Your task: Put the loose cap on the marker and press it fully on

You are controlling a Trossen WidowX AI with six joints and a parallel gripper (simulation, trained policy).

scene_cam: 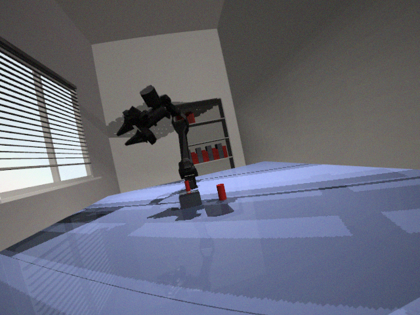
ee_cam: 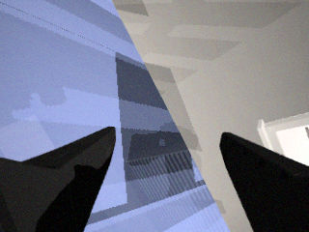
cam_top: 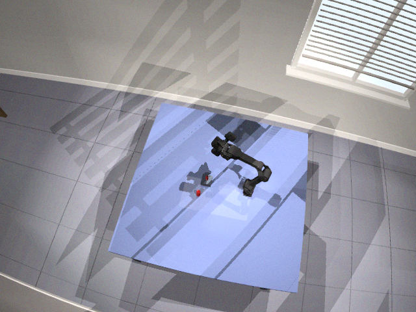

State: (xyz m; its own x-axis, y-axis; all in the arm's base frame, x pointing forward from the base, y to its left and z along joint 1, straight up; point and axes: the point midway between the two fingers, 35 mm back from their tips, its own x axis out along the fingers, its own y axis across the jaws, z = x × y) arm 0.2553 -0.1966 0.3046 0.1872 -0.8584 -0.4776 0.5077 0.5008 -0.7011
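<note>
Right now my gripper tip is 9 cm short of the red cap, 32 cm to the right of it and 26 cm above it. From my gripper tip the other things lie so: red marker: 5 cm ahead, 21 cm to the left, 22 cm below; then dark grey holder block: 5 cm ahead, 21 cm to the left, 27 cm below.
</note>
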